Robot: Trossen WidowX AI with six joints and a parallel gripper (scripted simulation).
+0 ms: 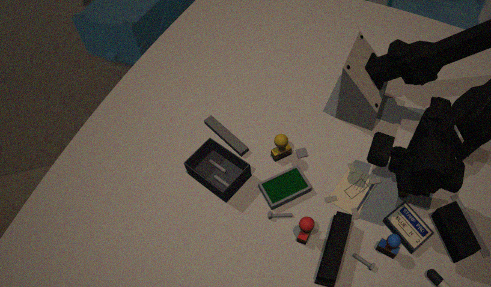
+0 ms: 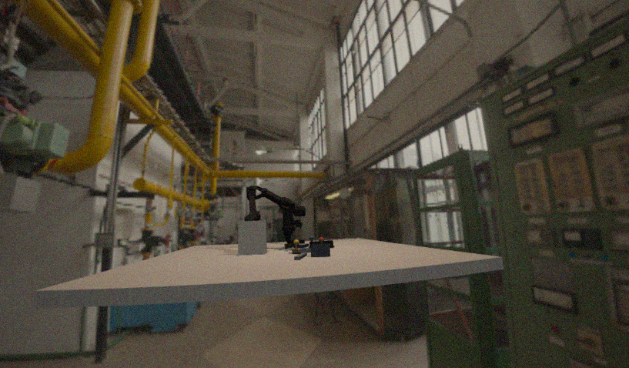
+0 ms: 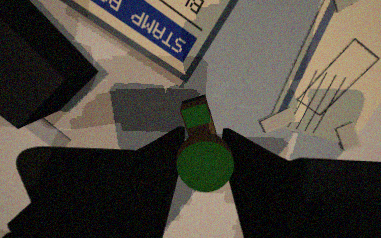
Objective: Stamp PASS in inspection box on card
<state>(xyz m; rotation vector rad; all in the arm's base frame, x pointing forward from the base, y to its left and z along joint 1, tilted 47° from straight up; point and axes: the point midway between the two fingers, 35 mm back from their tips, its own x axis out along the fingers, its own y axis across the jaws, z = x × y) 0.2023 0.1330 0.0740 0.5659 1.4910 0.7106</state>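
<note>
Now: gripper tip 11 cm short of the green ink pad, 22 cm to the left of it and 2 cm above it. The rest, counted from my gripper tip: green-knobbed stamp right at my gripper tip; then labelled stamp-pad tin 8 cm ahead, 4 cm to the left, 1 cm below; then pale card 4 cm ahead, 9 cm to the right, 3 cm below.
</note>
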